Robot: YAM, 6 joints.
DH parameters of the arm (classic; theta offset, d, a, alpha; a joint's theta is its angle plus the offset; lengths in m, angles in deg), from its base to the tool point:
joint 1: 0 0.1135 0.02 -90
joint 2: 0 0 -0.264 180
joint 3: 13.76 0 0.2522 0
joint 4: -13.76 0 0.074 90
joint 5: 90 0 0 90
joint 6: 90 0.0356 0 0
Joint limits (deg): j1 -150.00..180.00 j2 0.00..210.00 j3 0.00..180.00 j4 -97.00..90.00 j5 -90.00..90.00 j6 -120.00..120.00
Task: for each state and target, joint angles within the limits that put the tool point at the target. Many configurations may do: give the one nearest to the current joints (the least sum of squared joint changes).
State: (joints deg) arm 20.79 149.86 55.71 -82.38 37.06 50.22
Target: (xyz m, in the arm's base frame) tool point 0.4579 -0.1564 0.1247
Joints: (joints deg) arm -16.20 139.35 111.65 -51.93 39.01 50.22
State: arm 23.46 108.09 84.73 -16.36 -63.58 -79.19
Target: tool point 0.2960 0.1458 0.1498
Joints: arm 20.64 104.74 58.90 -26.22 -64.33 -79.19
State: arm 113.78 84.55 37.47 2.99 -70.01 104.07
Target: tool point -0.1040 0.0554 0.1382
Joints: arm 134.42 49.81 10.41 -23.06 -85.98 104.07
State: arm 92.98 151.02 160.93 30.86 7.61 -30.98
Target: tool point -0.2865 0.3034 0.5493
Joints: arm 133.77 147.17 180.00 56.05 4.84 -30.98
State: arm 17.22 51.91 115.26 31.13 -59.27 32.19
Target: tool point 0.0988 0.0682 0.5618
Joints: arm 19.15 54.61 81.37 23.84 -64.03 32.19
